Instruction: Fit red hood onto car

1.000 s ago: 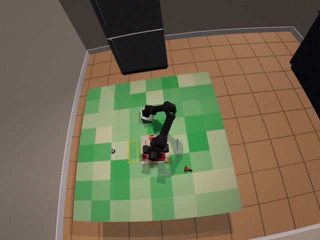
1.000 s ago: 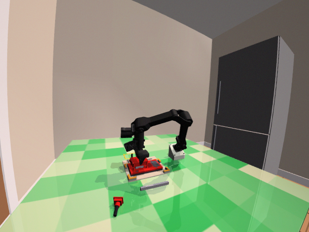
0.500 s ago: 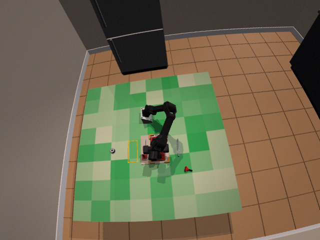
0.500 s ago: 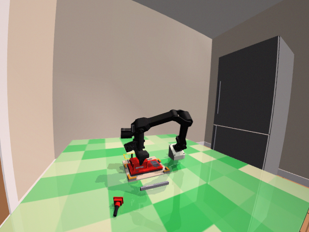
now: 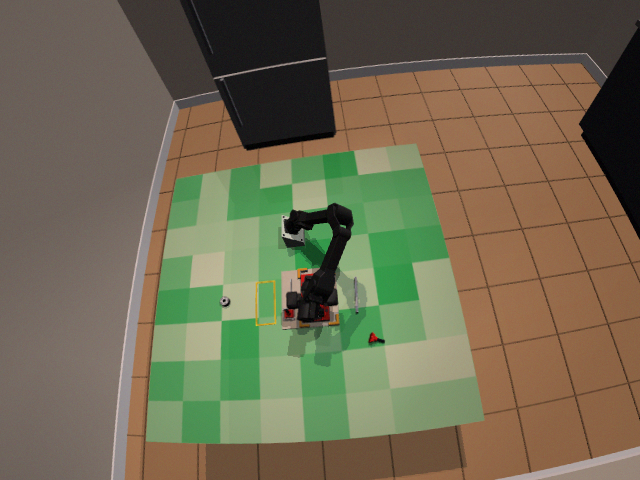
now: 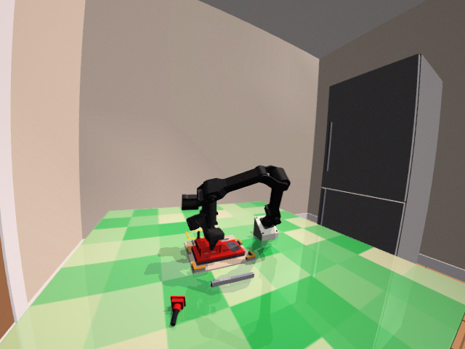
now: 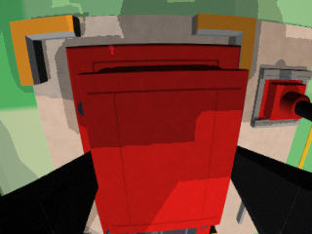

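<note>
My gripper tip is now 1 cm to the right of the grey engine block and 2 cm above it. Also, from my gripper tip: small wheel (9 cm behind, 38 cm to the right, 4 cm below); then red hood (1 cm above); then grey bar (2 cm behind, 17 cm to the left, 4 cm below).
</note>
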